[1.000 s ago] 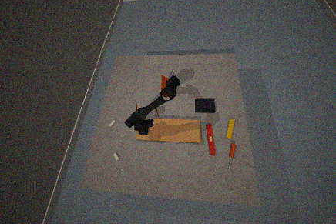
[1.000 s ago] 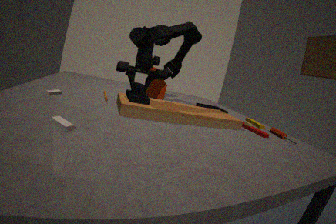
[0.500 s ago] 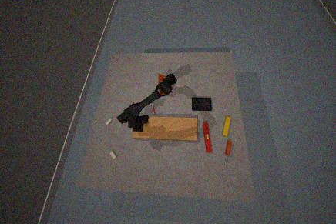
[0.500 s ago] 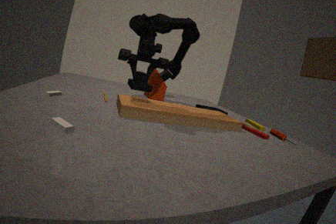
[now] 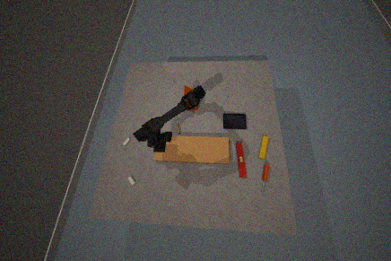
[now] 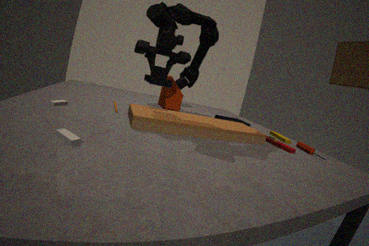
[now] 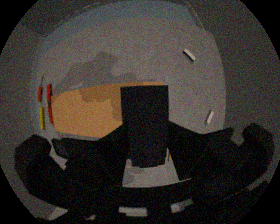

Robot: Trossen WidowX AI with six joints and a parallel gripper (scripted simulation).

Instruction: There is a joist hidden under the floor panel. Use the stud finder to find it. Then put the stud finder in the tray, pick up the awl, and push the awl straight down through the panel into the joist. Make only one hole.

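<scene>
Now: the dark stud finder 2 cm behind my gripper tip and 2 cm above it. Also, from my gripper tip: thin orange pencil: 16 cm below, 16 cm behind, 11 cm to the right; then awl: 19 cm behind, 15 cm below, 8 cm to the left; then red bar: 53 cm to the left, 15 cm below, 8 cm ahead.
</scene>
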